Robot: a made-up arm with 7 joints. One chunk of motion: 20 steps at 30 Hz.
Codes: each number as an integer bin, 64 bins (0 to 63) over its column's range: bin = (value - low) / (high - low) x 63, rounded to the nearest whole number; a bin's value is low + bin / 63 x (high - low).
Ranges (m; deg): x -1.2..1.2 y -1.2..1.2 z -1.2..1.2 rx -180..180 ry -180..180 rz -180..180
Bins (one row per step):
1: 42 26 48 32 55 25
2: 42 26 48 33 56 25
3: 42 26 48 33 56 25
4: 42 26 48 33 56 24
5: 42 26 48 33 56 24
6: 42 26 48 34 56 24
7: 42 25 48 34 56 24
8: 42 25 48 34 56 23
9: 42 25 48 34 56 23
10: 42 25 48 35 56 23
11: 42 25 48 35 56 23
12: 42 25 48 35 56 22
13: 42 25 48 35 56 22
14: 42 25 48 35 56 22
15: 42 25 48 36 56 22
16: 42 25 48 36 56 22
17: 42 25 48 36 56 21
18: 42 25 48 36 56 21
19: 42 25 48 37 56 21
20: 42 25 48 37 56 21
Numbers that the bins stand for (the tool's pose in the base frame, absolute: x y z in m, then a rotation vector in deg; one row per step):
1: 0.4000 -0.2095 0.6286 2.86 134.29 -37.14
2: 0.4000 -0.2095 0.6286 8.57 140.00 -37.14
3: 0.4000 -0.2095 0.6286 8.57 140.00 -37.14
4: 0.4000 -0.2095 0.6286 8.57 140.00 -42.86
5: 0.4000 -0.2095 0.6286 8.57 140.00 -42.86
6: 0.4000 -0.2095 0.6286 14.29 140.00 -42.86
7: 0.4000 -0.2476 0.6286 14.29 140.00 -42.86
8: 0.4000 -0.2476 0.6286 14.29 140.00 -48.57
9: 0.4000 -0.2476 0.6286 14.29 140.00 -48.57
10: 0.4000 -0.2476 0.6286 20.00 140.00 -48.57
11: 0.4000 -0.2476 0.6286 20.00 140.00 -48.57
12: 0.4000 -0.2476 0.6286 20.00 140.00 -54.29
13: 0.4000 -0.2476 0.6286 20.00 140.00 -54.29
14: 0.4000 -0.2476 0.6286 20.00 140.00 -54.29
15: 0.4000 -0.2476 0.6286 25.71 140.00 -54.29
16: 0.4000 -0.2476 0.6286 25.71 140.00 -54.29
17: 0.4000 -0.2476 0.6286 25.71 140.00 -60.00
18: 0.4000 -0.2476 0.6286 25.71 140.00 -60.00
19: 0.4000 -0.2476 0.6286 31.43 140.00 -60.00
20: 0.4000 -0.2476 0.6286 31.43 140.00 -60.00

